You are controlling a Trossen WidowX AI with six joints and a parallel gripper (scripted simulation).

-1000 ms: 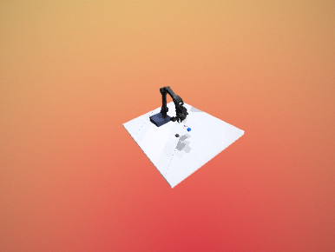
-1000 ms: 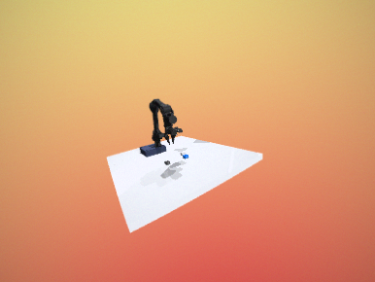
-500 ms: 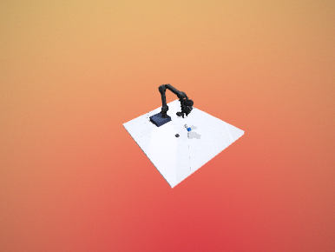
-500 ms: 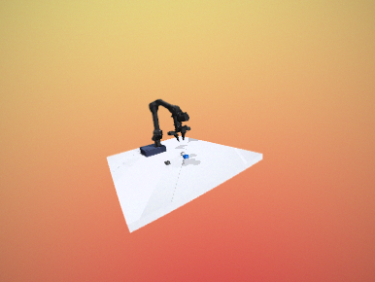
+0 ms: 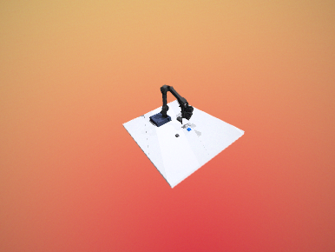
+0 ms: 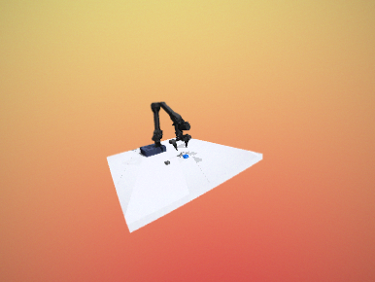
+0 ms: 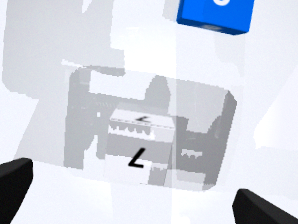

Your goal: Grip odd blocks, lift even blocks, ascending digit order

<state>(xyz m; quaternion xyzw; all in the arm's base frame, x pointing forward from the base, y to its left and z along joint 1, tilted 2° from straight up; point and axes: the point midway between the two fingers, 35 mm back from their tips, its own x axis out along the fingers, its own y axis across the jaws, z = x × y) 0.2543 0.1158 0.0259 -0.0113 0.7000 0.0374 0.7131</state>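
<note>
Right now the white block is 3 cm below my gripper tip. From my gripper tip the other things lie so: blue block (9 cm ahead, 3 cm below, 2 cm to the right); then dark block (17 cm to the right, 9 cm ahead, 3 cm below).
</note>
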